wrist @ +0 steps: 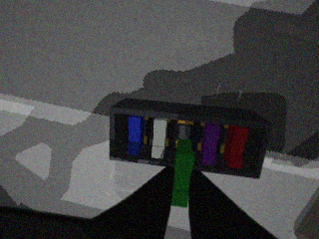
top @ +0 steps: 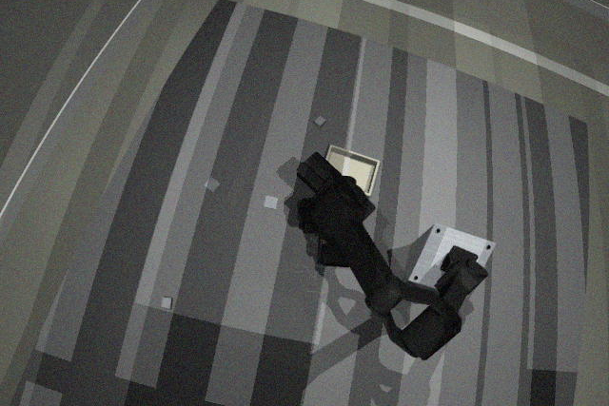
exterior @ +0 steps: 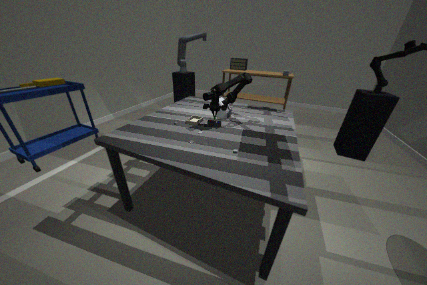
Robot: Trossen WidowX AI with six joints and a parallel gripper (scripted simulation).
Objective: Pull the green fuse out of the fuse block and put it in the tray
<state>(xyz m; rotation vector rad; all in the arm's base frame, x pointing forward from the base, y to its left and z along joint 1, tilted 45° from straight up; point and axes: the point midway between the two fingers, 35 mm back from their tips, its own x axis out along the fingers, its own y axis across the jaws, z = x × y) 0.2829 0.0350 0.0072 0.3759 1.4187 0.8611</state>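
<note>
The cream tray lies 18 cm to the right of my gripper tip, 8 cm below it and 2 cm ahead of it. Also, from my gripper tip: green fuse: 1 cm below.
</note>
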